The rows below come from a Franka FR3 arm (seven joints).
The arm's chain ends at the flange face. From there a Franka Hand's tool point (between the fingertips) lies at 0.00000 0.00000 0.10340 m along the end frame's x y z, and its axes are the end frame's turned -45 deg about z.
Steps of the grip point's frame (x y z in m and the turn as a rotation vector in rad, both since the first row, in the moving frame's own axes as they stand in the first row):
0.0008 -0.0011 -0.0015 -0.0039 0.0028 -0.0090
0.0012 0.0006 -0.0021 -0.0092 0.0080 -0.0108
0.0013 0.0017 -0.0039 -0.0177 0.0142 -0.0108
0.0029 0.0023 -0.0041 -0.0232 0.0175 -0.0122
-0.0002 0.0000 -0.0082 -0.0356 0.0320 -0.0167
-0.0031 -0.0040 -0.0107 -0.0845 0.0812 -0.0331
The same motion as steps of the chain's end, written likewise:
-0.0007 -0.0014 -0.0015 -0.0008 0.0047 -0.0090
0.0000 -0.0005 -0.0021 -0.0008 0.0122 -0.0108
-0.0002 0.0000 -0.0039 -0.0025 0.0226 -0.0108
0.0007 -0.0008 -0.0041 -0.0040 0.0288 -0.0122
-0.0051 -0.0001 -0.0081 -0.0025 0.0478 -0.0167
-0.0171 -0.0007 -0.0100 -0.0023 0.1172 -0.0331

